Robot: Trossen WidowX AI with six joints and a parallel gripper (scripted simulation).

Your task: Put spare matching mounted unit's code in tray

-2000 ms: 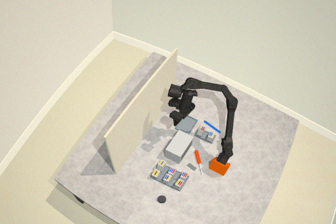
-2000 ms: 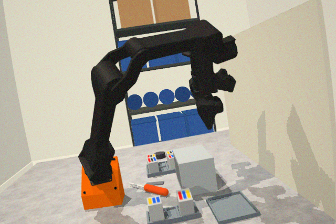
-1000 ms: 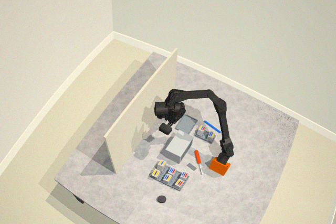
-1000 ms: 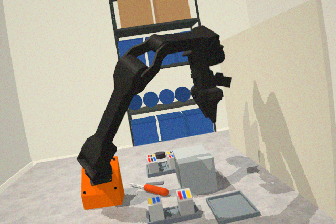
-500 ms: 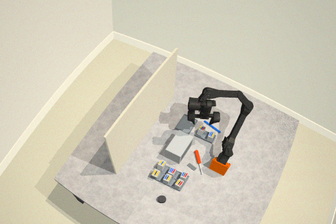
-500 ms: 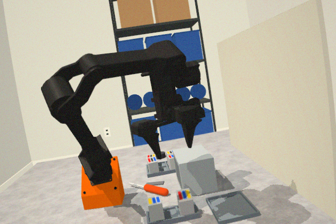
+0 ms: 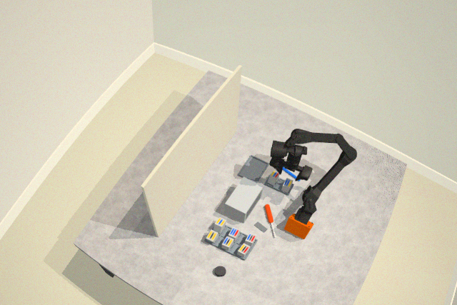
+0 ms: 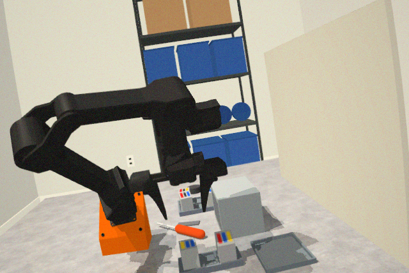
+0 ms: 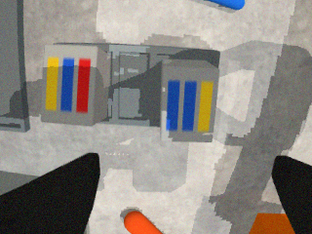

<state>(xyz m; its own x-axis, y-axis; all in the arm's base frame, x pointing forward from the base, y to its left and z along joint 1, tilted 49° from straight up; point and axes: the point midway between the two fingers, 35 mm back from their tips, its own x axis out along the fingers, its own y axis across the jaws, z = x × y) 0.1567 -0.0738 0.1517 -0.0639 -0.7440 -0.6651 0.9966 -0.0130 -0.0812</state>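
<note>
My gripper tip is now 1 cm past the grey spare block, 1 cm to the left of it and 7 cm above it. From my gripper tip the other things lie so: blue pen: 2 cm ahead, 9 cm to the right, 10 cm below; then grey tray: 18 cm ahead, 2 cm to the right, 11 cm below; then two-place rack: 3 cm ahead, 1 cm to the right, 10 cm below.
</note>
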